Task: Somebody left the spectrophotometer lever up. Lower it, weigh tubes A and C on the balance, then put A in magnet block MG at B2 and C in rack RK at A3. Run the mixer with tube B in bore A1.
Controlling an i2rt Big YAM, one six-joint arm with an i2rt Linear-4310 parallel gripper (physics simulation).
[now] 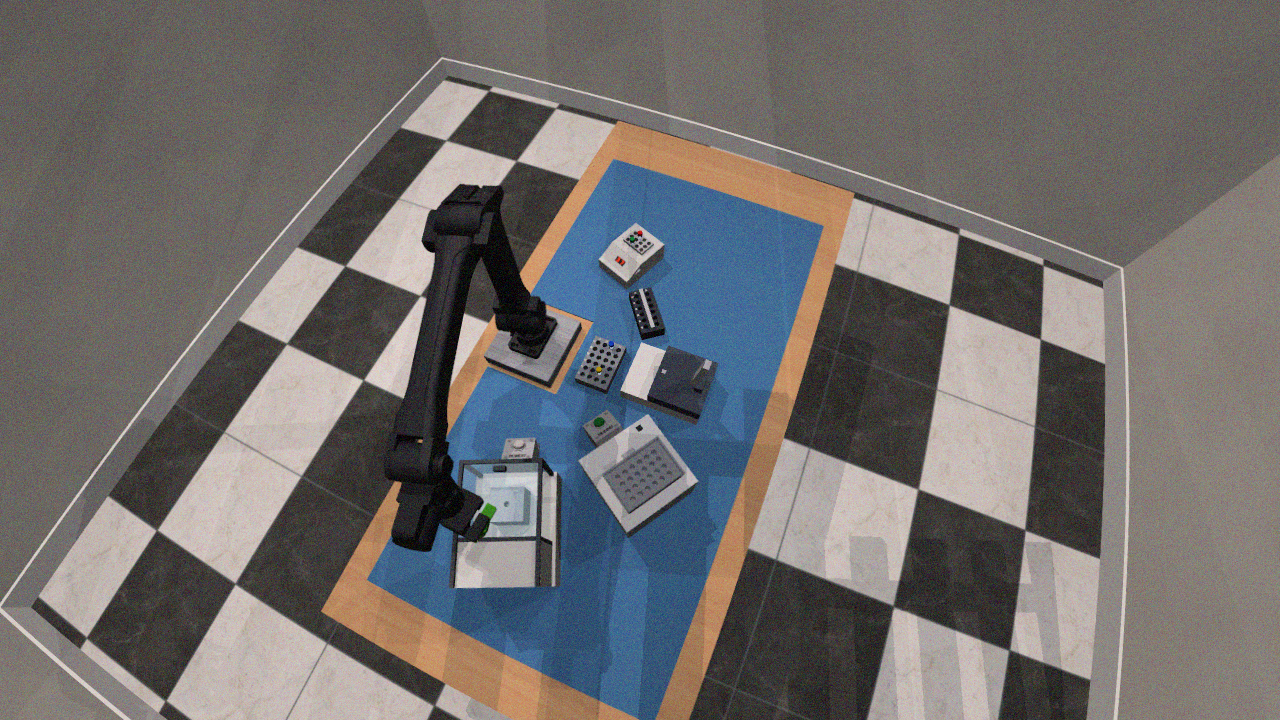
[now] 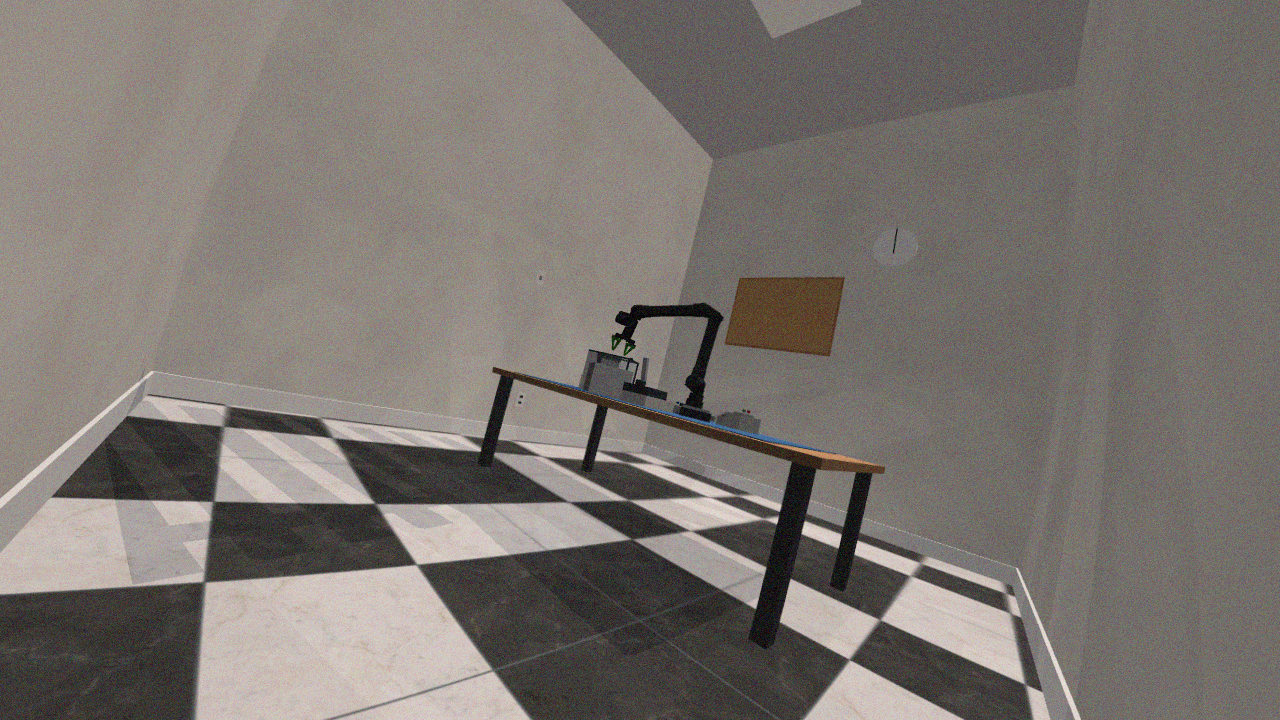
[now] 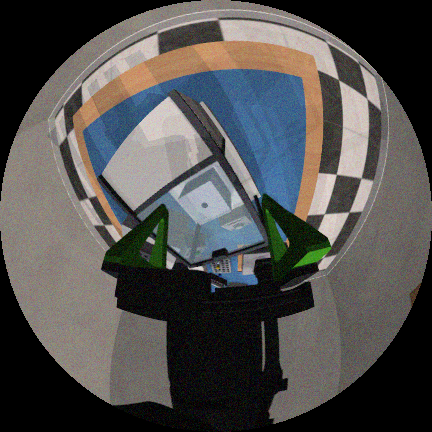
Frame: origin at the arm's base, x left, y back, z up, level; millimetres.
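Seen in the pictures: gripper, fingertip midpoint: [image 1: 463, 521] [image 2: 618, 353] [image 3: 212, 202]; arm's base at its link origin: [image 1: 533, 335] [image 3: 263, 264].
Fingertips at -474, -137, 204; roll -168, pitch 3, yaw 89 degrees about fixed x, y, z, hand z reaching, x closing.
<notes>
Offsets run from my fingertips to a thing's top centre, as dx, dy, dz. "spot": to the spot under its first point.
My gripper [image 1: 486, 519] [image 2: 622, 350] [image 3: 212, 202] is open and empty, high above the balance @(+67, -30, -17) [image 1: 497, 565] [image 2: 608, 379] [image 3: 155, 150]. The balance's pan [image 1: 507, 505] [image 3: 197, 194] shows inside its glass-walled chamber. The rack @(+472, -53, -210) [image 1: 588, 380] holds a blue-topped tube @(+519, -62, -186) [image 1: 611, 343] and a yellow-topped tube @(+443, -62, -186) [image 1: 598, 368]. A white device @(spot: +736, +20, -202) [image 1: 615, 270] holds red and green tops. The black block @(+652, -105, -192) [image 1: 646, 311] has a pale central strip. A dark-lidded white instrument @(+486, -230, -138) [image 1: 680, 380], probably the spectrophotometer, has a lever-like part @(spot: +476, -304, -43) [image 1: 703, 368]; its position is unclear. Tube and device labels are unreadable.
A white machine @(+255, -215, -50) [image 1: 629, 521] with a grey bored plate @(+224, -263, -50) [image 1: 644, 472] stands right of the balance, possibly the mixer. Beside it is a box with a green button @(+316, -121, -165) [image 1: 599, 421]. A box with a white knob @(+197, +28, -165) [image 1: 519, 445] adjoins the balance. The arm base [image 1: 546, 362] stands left of the rack.
</notes>
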